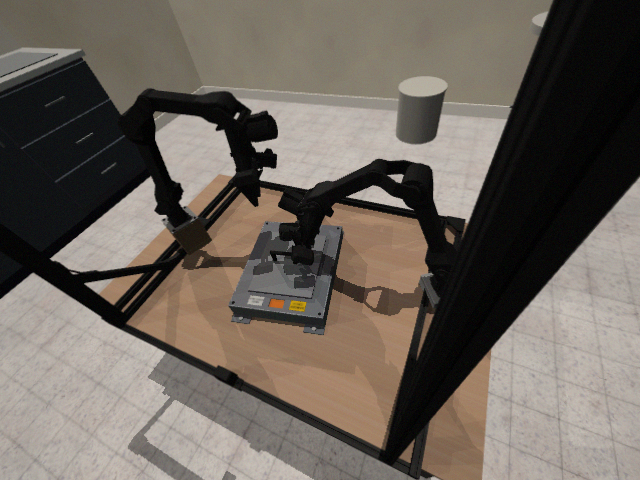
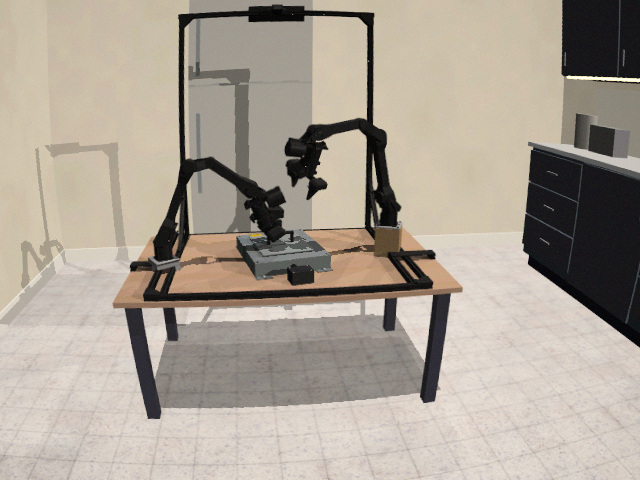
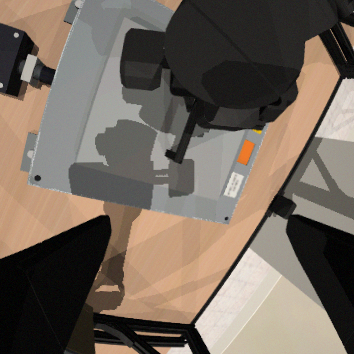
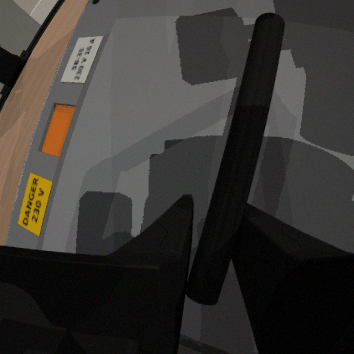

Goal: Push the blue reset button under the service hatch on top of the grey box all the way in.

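Note:
The grey box (image 1: 242, 311) (image 2: 266, 266) (image 3: 55, 150) (image 4: 65, 95) lies on the table with its hatch (image 1: 258, 284) (image 3: 95, 110) (image 4: 150, 75) down, flat on its top. The hatch's black bar handle (image 1: 283, 253) (image 3: 187, 132) (image 4: 255, 115) stands up from it. My right gripper (image 1: 302, 254) (image 2: 275, 235) (image 4: 206, 203) is shut on the handle near one end, with a finger on each side. My left gripper (image 1: 252, 193) (image 2: 302, 190) (image 3: 199, 223) is open and empty, high beside the box. The blue button does not show; the hatch covers that area.
A small black block (image 2: 300, 274) (image 3: 12, 60) stands on the table close beside the box. An orange label (image 1: 277, 303) (image 3: 245, 152) (image 4: 58, 130) and a yellow danger label (image 1: 297, 305) (image 4: 35, 204) sit along the box's edge. A black frame (image 2: 279, 294) runs around the table.

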